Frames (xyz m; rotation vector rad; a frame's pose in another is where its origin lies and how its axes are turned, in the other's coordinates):
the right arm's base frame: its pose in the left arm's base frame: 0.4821 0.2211 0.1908 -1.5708 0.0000 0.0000
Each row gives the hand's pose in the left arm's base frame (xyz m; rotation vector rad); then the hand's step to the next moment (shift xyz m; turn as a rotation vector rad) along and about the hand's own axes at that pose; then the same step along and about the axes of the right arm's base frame.
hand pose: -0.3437 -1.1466 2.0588 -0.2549 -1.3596 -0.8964
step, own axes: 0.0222 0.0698 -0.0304 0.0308 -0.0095 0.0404
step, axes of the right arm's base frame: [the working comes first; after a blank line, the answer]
step, axes of the left arm's base frame: 0.0685 0.0174 0.0359 -0.0376 0.0071 0.0347

0.0685 -0.0359 0.0174 -0.0376 -0.0347 0.0071
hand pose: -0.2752 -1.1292 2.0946 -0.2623 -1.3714 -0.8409
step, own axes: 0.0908 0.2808 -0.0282 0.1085 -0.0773 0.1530
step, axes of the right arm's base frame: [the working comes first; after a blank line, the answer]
step, axes of the left arm's base frame: 0.2032 0.1427 0.1619 -0.1694 0.0012 0.1116

0.2032 -0.1620 0.1427 -0.1694 -0.1116 0.0012
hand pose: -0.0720 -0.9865 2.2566 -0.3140 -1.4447 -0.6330
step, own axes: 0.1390 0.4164 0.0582 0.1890 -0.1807 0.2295
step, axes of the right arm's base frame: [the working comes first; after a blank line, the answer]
step, axes of the left arm's base frame: 0.1922 0.3363 0.2145 -0.2913 -0.0555 0.1820

0.1922 -0.2145 0.3363 -0.2913 -0.1820 -0.0555
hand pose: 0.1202 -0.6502 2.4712 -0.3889 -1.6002 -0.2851
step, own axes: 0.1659 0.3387 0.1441 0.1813 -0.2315 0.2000
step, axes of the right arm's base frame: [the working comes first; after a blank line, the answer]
step, axes of the left arm's base frame: 0.0028 0.3794 0.1379 -0.2852 -0.1144 0.1790

0.0028 -0.1379 0.3794 -0.2852 -0.1790 -0.1144
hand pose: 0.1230 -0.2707 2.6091 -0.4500 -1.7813 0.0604
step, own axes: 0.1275 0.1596 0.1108 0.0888 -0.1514 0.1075
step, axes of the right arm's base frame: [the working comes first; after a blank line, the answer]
step, axes of the left arm's base frame: -0.0859 0.2113 0.0446 -0.1589 -0.0892 0.0957

-0.0859 -0.0446 0.2113 -0.1589 -0.0957 -0.0892
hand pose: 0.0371 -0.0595 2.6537 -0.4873 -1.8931 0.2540
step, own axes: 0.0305 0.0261 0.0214 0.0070 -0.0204 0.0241
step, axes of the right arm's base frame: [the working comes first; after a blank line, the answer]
step, axes of the left arm's base frame: -0.0237 0.0382 0.0073 -0.0288 -0.0137 0.0052

-0.0237 -0.0073 0.0382 -0.0288 -0.0052 -0.0137
